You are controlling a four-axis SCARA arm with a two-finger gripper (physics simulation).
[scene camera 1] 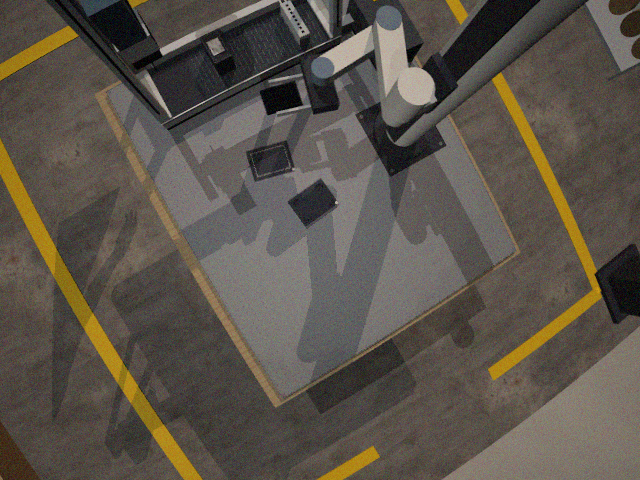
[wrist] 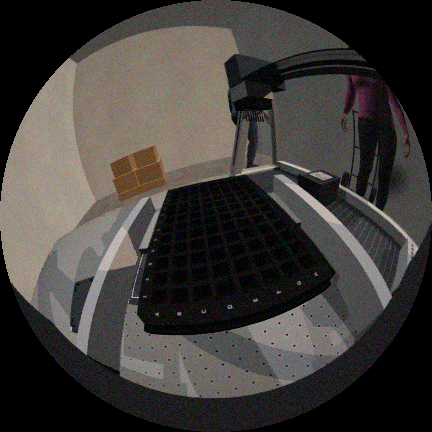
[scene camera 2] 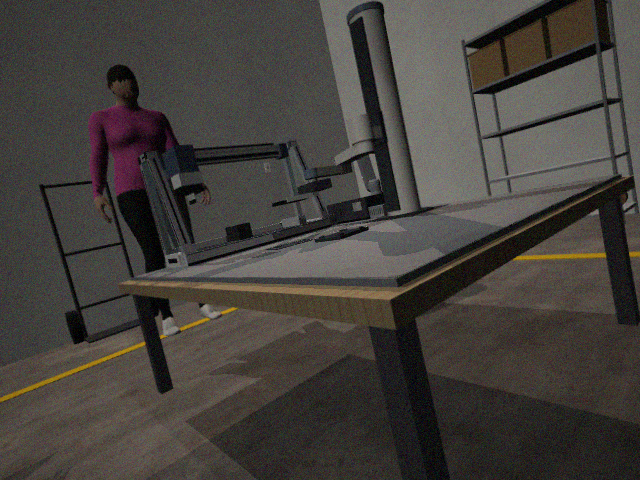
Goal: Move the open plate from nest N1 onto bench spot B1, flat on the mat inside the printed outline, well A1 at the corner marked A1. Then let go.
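Places are measured from the arm's base along level axes (x right, y up, z back), in millimetres.
Where they show: gripper, between the fingertips: (scene camera 1: 272, 98) (wrist: 212, 194) (scene camera 2: 282, 201); arm's base, origin of its link: (scene camera 1: 400, 131).
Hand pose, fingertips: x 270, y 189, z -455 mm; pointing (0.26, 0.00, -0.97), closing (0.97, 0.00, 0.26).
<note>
Things, the pixels of their top centre, and the offset from my fingertips. "pt": a spot on its surface instead. Level surfaces: height alone.
- open black plate, centre of its top: (wrist: 216, 213) (scene camera 1: 281, 96) (scene camera 2: 288, 199) dx -7, dy +1, dz +29 mm
- mat, height of its surface: dy -176 mm
- dark pad with a white printed outline, a spot on its surface: (scene camera 1: 270, 160) pt dx -126, dy -174, dz -99 mm
- second dark pad, a spot on its surface: (wrist: 80, 304) (scene camera 1: 315, 202) pt dx -362, dy -164, dz -27 mm
- framed gantry deck, height of its surface: dy -127 mm
- dark block, a spot on its surface: (wrist: 320, 186) pt dx +247, dy -63, dz -41 mm
- white perforated strip, a spot on its surface: (scene camera 1: 294, 21) pt dx +284, dy -82, dz +242 mm
- gantry's blue-grey head, a spot on its surface: (wrist: 252, 80) pt dx +234, dy +207, dz -243 mm
The open black plate (scene camera 1: 281, 97) (scene camera 2: 286, 203) (wrist: 227, 250) is held level between the fingers of my gripper (scene camera 1: 277, 97) (wrist: 212, 194), which is shut on its sides. In the wrist view the letters run along the near edge, A at left, numbers up the left side. The plate hangs above the mat (scene camera 1: 248, 315), apart from it. A dark pad with a white printed outline (scene camera 1: 270, 160) lies near it in scene camera 1; a second dark pad (scene camera 1: 313, 203) (wrist: 80, 304) lies farther forward. I cannot tell which is N1 or B1. The plate mostly hides what is under it.
A framed gantry deck (scene camera 1: 253, 49) stands close behind the plate, with a dark block (scene camera 1: 219, 54) (scene camera 2: 238, 231) (wrist: 320, 186) and a white perforated strip (scene camera 1: 294, 21). The gantry's blue-grey head (scene camera 2: 181, 164) (wrist: 252, 80) stands above its end. My arm's column (scene camera 2: 392, 108) rises from the mat.
</note>
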